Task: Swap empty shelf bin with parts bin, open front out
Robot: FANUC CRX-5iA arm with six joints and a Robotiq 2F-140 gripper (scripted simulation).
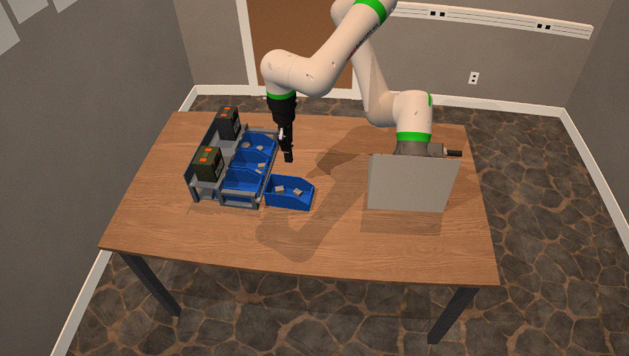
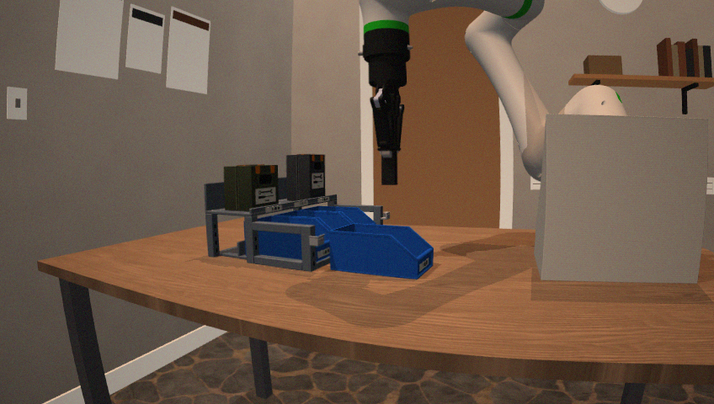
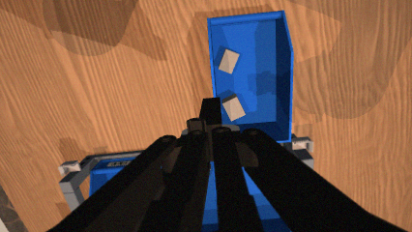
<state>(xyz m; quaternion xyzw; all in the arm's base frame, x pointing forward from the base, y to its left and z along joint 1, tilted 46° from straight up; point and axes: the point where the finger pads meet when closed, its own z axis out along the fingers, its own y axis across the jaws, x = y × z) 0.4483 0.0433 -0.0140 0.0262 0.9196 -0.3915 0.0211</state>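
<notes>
The tan part lies 30 mm behind my hand, 30 mm to the left of it and 180 mm below it. Round my hand: black box 290 mm ahead, 190 mm to the right, 30 mm below; then grey shelf 230 mm ahead, 70 mm to the right, 120 mm below.
</notes>
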